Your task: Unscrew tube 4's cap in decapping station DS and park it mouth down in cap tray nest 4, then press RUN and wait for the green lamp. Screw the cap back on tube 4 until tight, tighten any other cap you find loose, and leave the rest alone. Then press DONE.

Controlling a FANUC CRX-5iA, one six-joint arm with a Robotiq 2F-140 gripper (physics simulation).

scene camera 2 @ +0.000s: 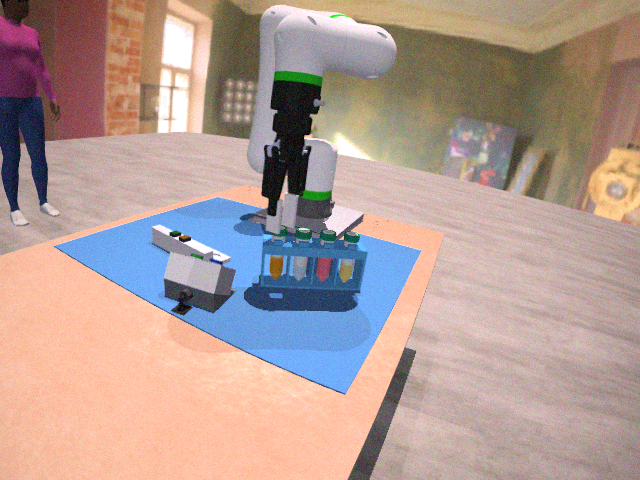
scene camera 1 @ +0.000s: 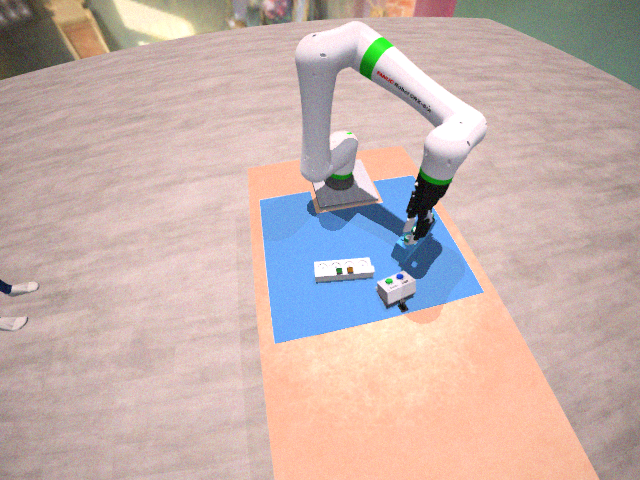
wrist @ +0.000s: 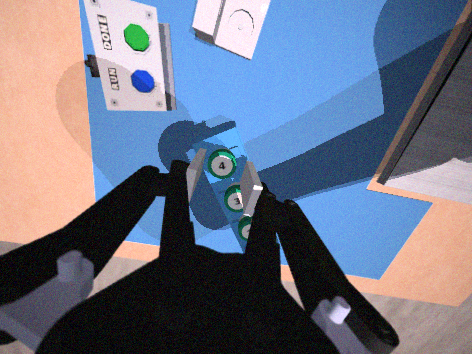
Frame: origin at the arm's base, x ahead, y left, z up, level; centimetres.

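Where they show: gripper, between the fingertips: (scene camera 2: pixel 280 228) (scene camera 1: pixel 409 237) (wrist: pixel 223 166); arm's base, origin of its link: (scene camera 2: pixel 310 210) (scene camera 1: pixel 339 179).
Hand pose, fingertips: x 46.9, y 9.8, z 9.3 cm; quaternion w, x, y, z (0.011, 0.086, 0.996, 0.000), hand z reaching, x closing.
Observation:
Each offset is from my fingertips to the top centre of the thing. "*": to the spot under its first point. Level surfaces: height alone.
The blue rack {dx -3.4, dy +6.7, dz -1.8 cm} (scene camera 1: pixel 404 254) (scene camera 2: pixel 315 251) holds upright tubes with green-rimmed caps. Cap 4 {dx +0.2, dy -0.2, dz +0.4 cm} (scene camera 2: pixel 279 232) (wrist: pixel 222 164) sits on the orange-filled tube 4 {* dx +1.5, dy +0.5, dz -8.1 cm} (scene camera 2: pixel 276 267) at the rack end nearest the button box. Cap 3 {dx -2.1, dy +4.4, dz +0.1 cm} (scene camera 2: pixel 303 235) (wrist: pixel 234 200) and cap 2 {dx -4.5, dy +9.1, dz +0.1 cm} (scene camera 2: pixel 327 236) (wrist: pixel 245 228) are behind it, then cap 1 {dx -6.9, dy +13.7, dz +0.1 cm} (scene camera 2: pixel 351 238). My gripper (scene camera 1: pixel 415 233) (scene camera 2: pixel 282 219) (wrist: pixel 223 166) is open, fingertips on either side of cap 4 with gaps in the wrist view; exact height is unclear. The white cap tray {dx -0.9, dy -25.0, dz -6.7 cm} (scene camera 1: pixel 336 277) (wrist: pixel 235 30) shows no cap. Whether its lamps are lit is unclear.
The button box {dx +13.7, dy -10.4, dz -3.7 cm} (scene camera 1: pixel 397 293) (scene camera 2: pixel 191 273) carries a green DONE button {dx +11.6, dy -12.8, dz -4.6 cm} (wrist: pixel 136 37) and a blue RUN button {dx +11.3, dy -8.3, dz -4.6 cm} (wrist: pixel 143 81). It stands between the rack and the mat's front edge. The arm's base plate (scene camera 1: pixel 346 198) is at the back of the blue mat {dz -12.1 cm} (scene camera 1: pixel 294 310).

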